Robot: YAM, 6 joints.
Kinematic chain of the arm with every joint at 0, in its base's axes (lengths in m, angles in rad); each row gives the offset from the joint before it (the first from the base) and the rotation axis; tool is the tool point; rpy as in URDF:
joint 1: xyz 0 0 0.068 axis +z
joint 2: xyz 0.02 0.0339 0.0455 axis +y
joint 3: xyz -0.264 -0.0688 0 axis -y
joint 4: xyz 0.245 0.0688 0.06 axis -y
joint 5: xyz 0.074 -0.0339 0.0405 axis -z
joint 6: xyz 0.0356 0 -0.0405 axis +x
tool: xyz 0 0 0 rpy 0 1.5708 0
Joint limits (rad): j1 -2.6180..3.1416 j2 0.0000..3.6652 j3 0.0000..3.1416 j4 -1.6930..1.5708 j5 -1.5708..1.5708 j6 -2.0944..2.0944
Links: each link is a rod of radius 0.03 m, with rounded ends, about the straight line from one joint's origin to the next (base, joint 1, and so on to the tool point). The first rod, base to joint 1, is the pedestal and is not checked.
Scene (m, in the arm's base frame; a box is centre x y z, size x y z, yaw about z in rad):
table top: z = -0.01
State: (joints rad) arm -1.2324 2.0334 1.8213 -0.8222 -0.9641 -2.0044
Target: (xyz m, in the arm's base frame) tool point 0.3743 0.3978 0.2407
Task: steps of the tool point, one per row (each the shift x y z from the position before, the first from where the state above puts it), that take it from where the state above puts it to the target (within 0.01 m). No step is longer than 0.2 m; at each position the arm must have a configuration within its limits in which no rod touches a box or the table.
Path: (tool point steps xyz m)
1: 0.1166 0.0509 -0.0037
2: 0.1005 0.0854 -0.0041
3: 0.0744 0.1146 -0.0046
4: 0.0395 0.1353 -0.0050
5: -0.0009 0.1451 -0.0055
6: -0.0438 0.1427 -0.0059
7: -0.0850 0.1274 -0.0063

